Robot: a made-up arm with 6 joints.
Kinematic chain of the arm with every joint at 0, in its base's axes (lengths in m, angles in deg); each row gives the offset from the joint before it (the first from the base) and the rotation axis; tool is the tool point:
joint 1: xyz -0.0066 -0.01 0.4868 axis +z
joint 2: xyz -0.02 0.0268 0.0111 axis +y
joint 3: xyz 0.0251 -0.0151 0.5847 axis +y
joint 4: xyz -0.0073 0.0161 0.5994 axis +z
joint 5: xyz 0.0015 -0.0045 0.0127 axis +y
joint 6: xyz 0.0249 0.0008 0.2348 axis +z
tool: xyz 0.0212 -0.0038 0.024
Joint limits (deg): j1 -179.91..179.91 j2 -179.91..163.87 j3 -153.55..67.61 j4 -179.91..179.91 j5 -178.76..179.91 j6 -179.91..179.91
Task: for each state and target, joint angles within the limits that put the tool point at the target. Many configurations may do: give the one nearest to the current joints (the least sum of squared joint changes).
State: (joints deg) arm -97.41 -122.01 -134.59 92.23 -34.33 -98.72
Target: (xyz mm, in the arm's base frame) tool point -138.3 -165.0 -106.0
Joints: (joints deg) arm -98.73 -114.18 -129.73 92.98 -35.93 -98.82
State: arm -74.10 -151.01 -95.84 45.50 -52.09 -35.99
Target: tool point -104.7 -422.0 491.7
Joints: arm -86.90 -170.07 -134.92 41.26 -59.95 -36.11
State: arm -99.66 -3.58 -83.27 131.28 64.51 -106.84
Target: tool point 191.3 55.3 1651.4
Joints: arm -97.88 32.20 -53.03 135.88 48.67 -108.38
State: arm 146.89 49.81 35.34 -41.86 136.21 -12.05
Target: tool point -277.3 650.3 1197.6
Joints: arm 123.14 30.26 18.42 -50.27 120.95 -13.43
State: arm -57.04 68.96 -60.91 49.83 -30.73 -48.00
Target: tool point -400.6 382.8 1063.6
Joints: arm -53.59 29.02 -108.25 44.15 -40.14 -48.19
